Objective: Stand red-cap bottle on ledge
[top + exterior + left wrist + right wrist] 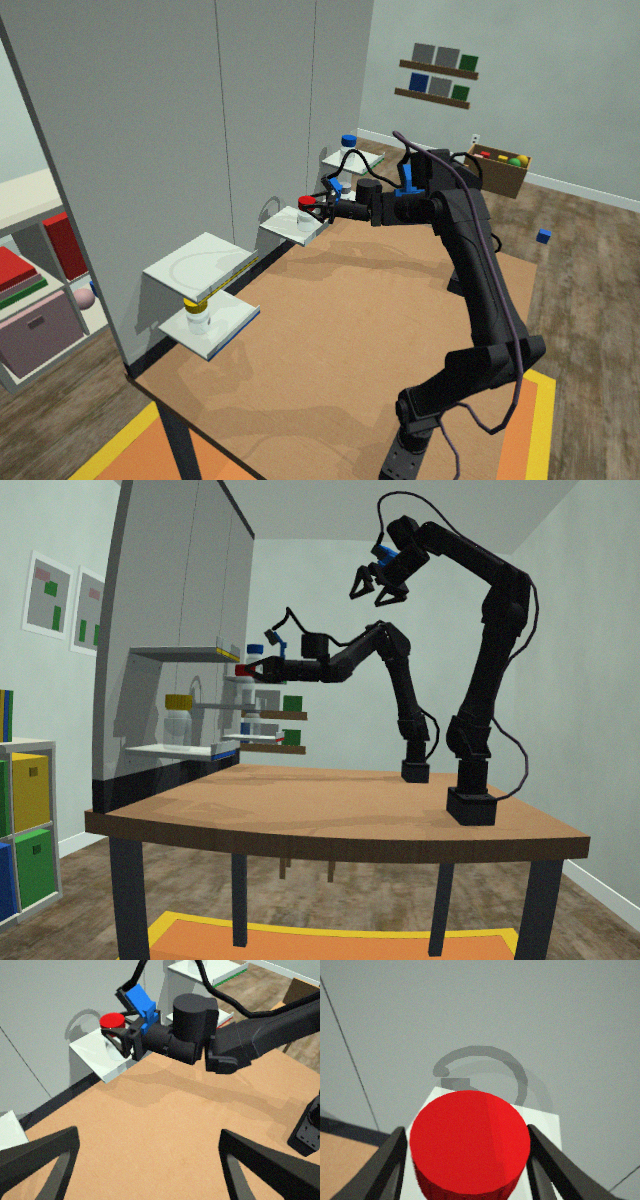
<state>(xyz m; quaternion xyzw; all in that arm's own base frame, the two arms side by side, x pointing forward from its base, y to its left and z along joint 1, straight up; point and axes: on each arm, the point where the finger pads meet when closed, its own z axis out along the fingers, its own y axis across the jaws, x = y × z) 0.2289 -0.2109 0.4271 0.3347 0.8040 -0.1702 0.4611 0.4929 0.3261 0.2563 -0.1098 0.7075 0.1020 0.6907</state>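
My right gripper is now 34 cm to the left of the grey-capped bottle, 14 cm above it and 2 cm short of it. The rest, counted from my right hand: red-capped bottle (5 cm below); then blue-capped bottle (34 cm to the right, 5 cm above, 2 cm ahead); then grey wall panel (15 cm above, 14 cm ahead, 1 cm to the right).
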